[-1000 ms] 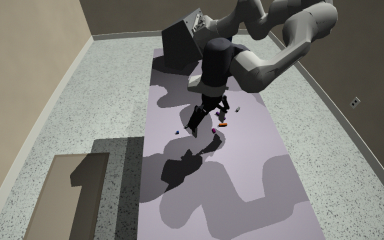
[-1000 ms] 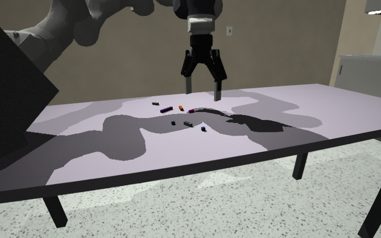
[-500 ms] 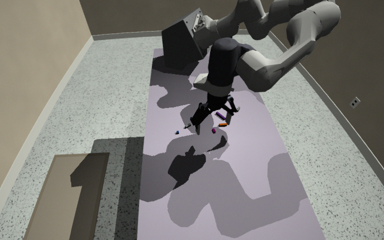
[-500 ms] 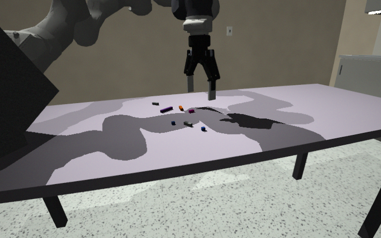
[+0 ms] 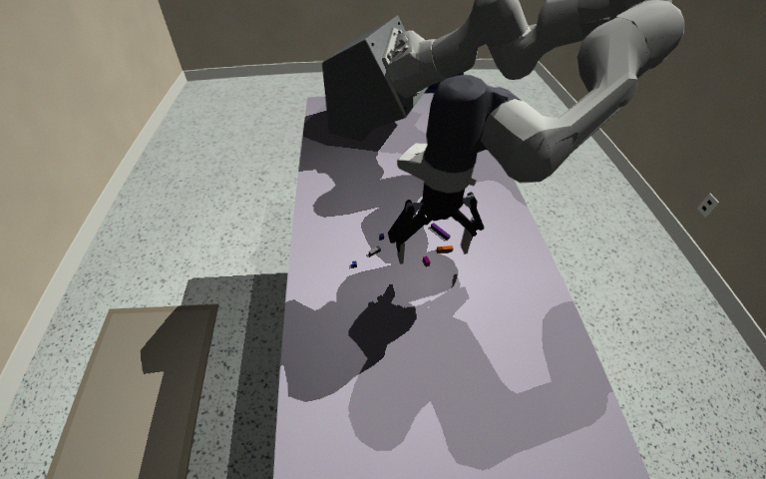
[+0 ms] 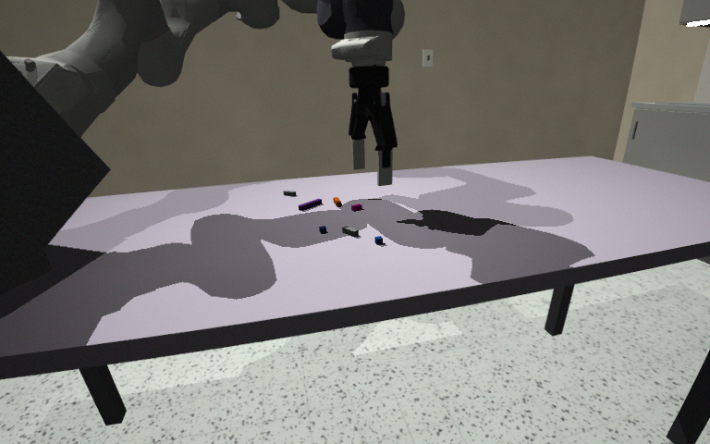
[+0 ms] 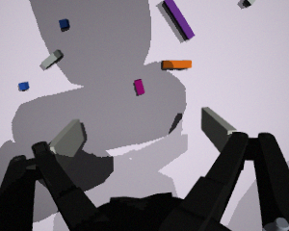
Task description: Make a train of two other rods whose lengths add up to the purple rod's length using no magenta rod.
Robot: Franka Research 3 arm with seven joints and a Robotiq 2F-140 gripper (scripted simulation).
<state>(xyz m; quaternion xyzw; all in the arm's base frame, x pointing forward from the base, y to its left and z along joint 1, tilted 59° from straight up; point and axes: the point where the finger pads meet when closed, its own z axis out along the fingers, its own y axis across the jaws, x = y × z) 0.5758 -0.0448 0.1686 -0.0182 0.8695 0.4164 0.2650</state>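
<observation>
Right now my hand is 3 cm past the magenta rod, 1 cm to the left of it and 7 cm above it. From my hand the other things lie so: purple rod: 13 cm behind, 3 cm to the left, 7 cm below; orange rod: 7 cm behind, 4 cm to the left, 7 cm below.
</observation>
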